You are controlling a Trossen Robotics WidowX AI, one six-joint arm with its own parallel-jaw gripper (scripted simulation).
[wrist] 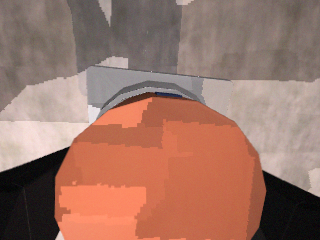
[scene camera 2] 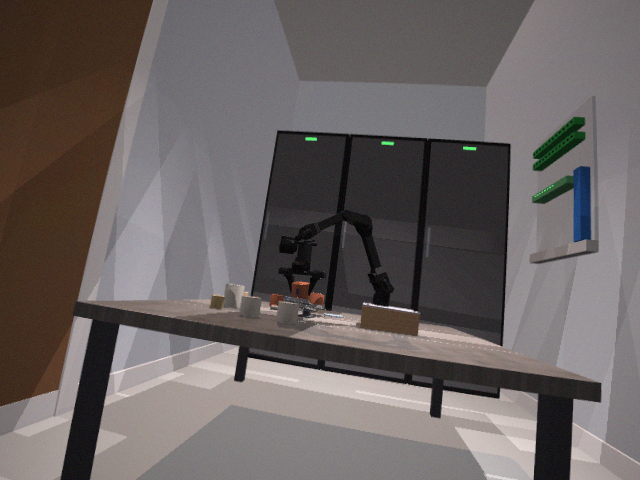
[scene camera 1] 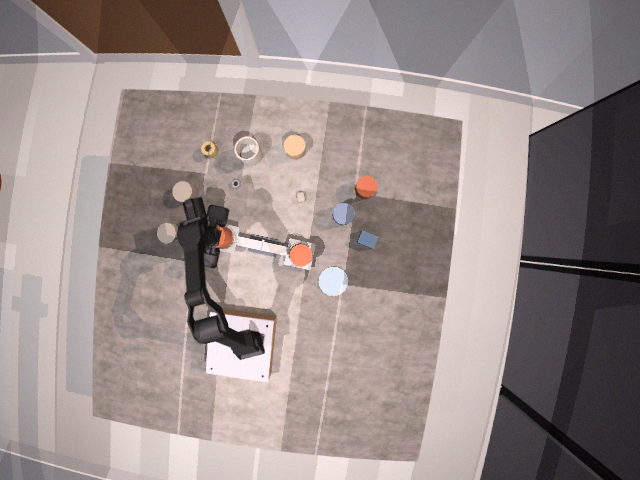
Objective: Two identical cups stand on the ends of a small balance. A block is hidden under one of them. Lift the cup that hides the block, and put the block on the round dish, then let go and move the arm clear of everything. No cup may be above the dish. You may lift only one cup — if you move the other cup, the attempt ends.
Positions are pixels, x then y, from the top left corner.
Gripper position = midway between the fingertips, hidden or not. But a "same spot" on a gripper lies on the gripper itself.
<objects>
my gripper: wrist; scene camera 2; scene camera 1 220,237
same spot on my gripper: [wrist: 34,182] = [scene camera 2: 310,283]
</objects>
